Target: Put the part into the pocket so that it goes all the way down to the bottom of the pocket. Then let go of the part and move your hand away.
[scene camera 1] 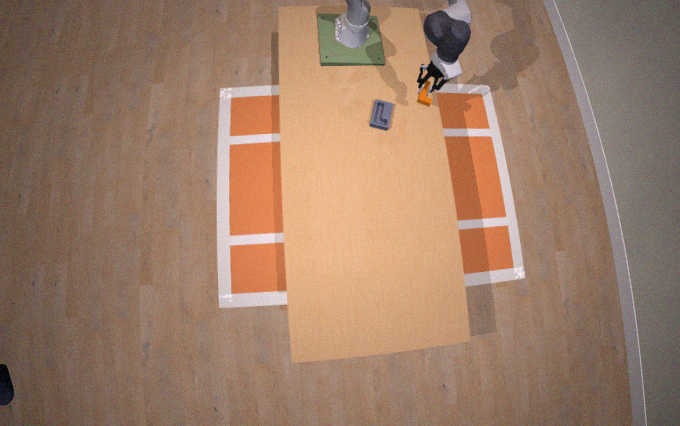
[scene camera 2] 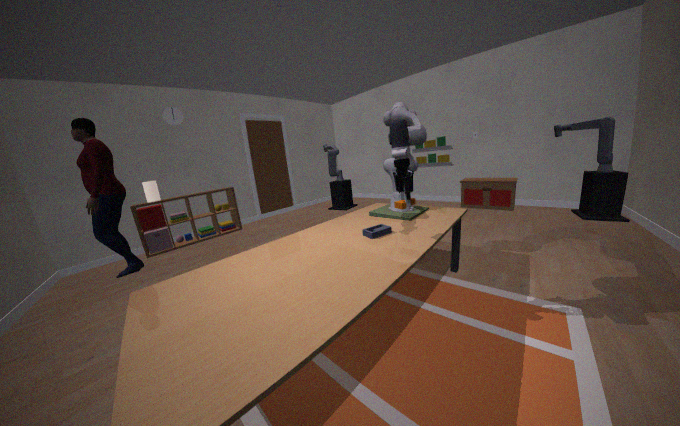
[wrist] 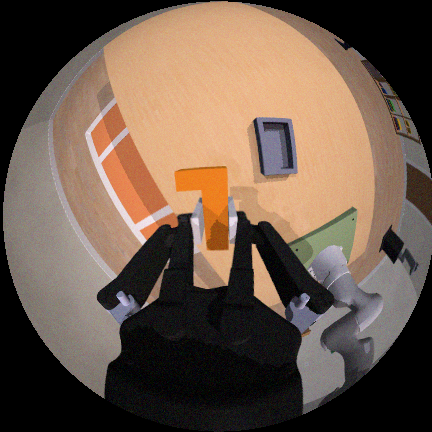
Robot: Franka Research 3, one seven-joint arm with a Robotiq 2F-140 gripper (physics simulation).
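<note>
An orange L-shaped part (scene camera 1: 425, 96) (scene camera 2: 399, 204) (wrist: 215, 192) is held between the fingertips of my gripper (scene camera 1: 428, 86) (wrist: 216, 206), which is shut on its long leg. The short leg points left in the wrist view. The part is above the table near its long edge, apart from the pocket block. The grey-blue block with the pocket (scene camera 1: 381, 114) (scene camera 2: 376, 231) (wrist: 293, 150) lies on the table, to the left of the gripper in scene camera 1 and up and to the right of the part in the wrist view. Its pocket holds no part.
The wooden table (scene camera 1: 371, 225) (scene camera 2: 240, 296) (wrist: 200, 80) bears the block. The green base plate (scene camera 1: 351, 57) (scene camera 2: 377, 212) (wrist: 345, 235) of the arm is at the table's far end. A person (scene camera 2: 100, 175) is beyond the table at the left in scene camera 2.
</note>
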